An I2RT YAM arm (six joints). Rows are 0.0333 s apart.
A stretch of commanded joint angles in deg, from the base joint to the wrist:
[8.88 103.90 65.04 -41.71 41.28 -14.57]
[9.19 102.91 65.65 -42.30 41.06 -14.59]
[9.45 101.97 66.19 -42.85 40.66 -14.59]
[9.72 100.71 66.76 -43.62 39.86 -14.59]
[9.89 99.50 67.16 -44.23 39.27 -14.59]
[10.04 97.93 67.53 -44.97 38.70 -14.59]
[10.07 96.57 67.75 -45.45 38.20 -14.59]
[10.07 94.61 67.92 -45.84 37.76 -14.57]
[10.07 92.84 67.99 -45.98 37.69 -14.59]
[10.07 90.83 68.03 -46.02 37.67 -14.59]
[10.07 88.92 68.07 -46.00 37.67 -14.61]
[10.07 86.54 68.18 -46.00 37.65 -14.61]
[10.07 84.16 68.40 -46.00 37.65 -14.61]
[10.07 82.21 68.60 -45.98 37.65 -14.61]
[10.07 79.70 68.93 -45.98 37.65 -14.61]
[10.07 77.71 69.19 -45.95 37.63 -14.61]
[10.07 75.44 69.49 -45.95 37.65 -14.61]
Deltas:
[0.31 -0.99 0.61 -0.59 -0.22 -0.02]
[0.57 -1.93 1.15 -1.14 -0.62 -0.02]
[0.84 -3.19 1.72 -1.91 -1.42 -0.02]
[1.01 -4.40 2.12 -2.52 -2.01 -0.02]
[1.16 -5.97 2.49 -3.26 -2.58 -0.02]
[1.19 -7.33 2.71 -3.74 -3.08 -0.02]
[1.19 -9.29 2.88 -4.13 -3.52 0.00]
[1.19 -11.06 2.95 -4.27 -3.59 -0.02]
[1.19 -13.07 2.99 -4.31 -3.61 -0.02]
[1.19 -14.98 3.03 -4.29 -3.61 -0.04]
[1.19 -17.36 3.14 -4.29 -3.63 -0.04]
[1.19 -19.74 3.36 -4.29 -3.63 -0.04]
[1.19 -21.69 3.56 -4.27 -3.63 -0.04]
[1.19 -24.20 3.89 -4.27 -3.63 -0.04]
[1.19 -26.19 4.15 -4.24 -3.65 -0.04]
[1.19 -28.46 4.45 -4.24 -3.63 -0.04]

